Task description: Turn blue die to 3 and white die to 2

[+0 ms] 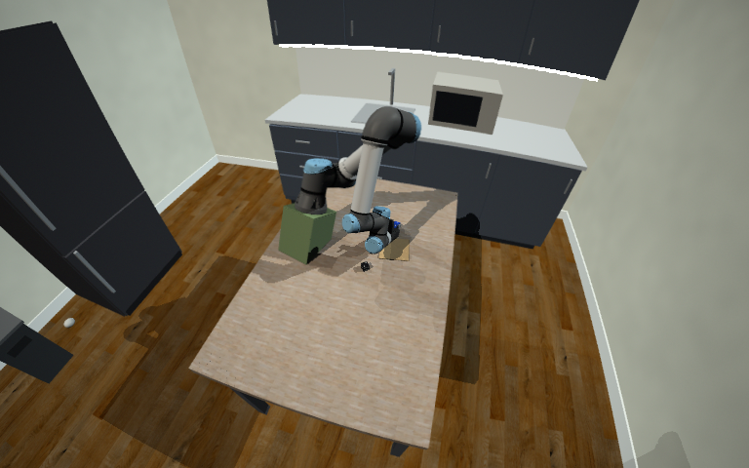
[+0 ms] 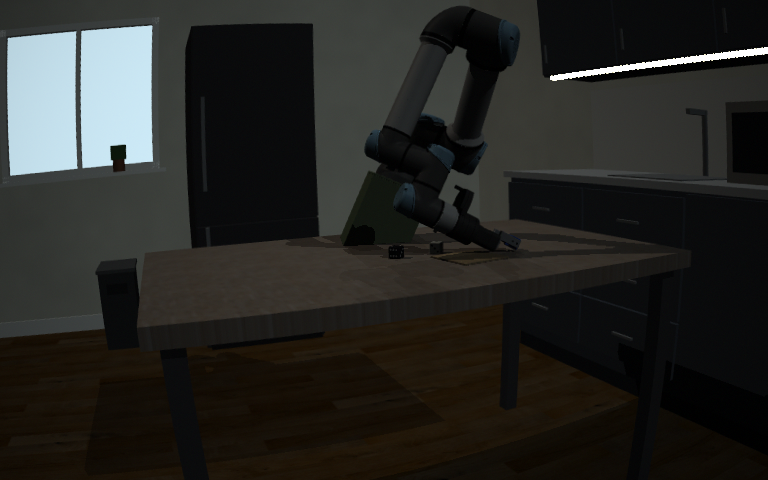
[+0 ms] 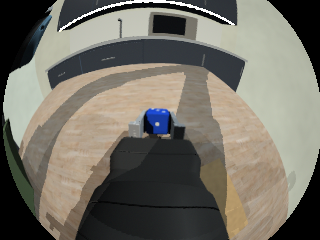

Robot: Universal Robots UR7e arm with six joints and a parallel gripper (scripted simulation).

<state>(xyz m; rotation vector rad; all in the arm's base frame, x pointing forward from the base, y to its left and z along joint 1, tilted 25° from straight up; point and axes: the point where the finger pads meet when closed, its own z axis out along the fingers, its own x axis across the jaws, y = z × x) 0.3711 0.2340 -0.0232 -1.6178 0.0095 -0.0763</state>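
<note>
My hand is 14 cm to the left of the tan mat, 4 cm short of it and 2 cm above it. Round my hand: black die 30 cm to the right, 4 cm behind, 1 cm below; white die 19 cm to the right, 6 cm behind, 1 cm below; blue die right at my hand.
</note>
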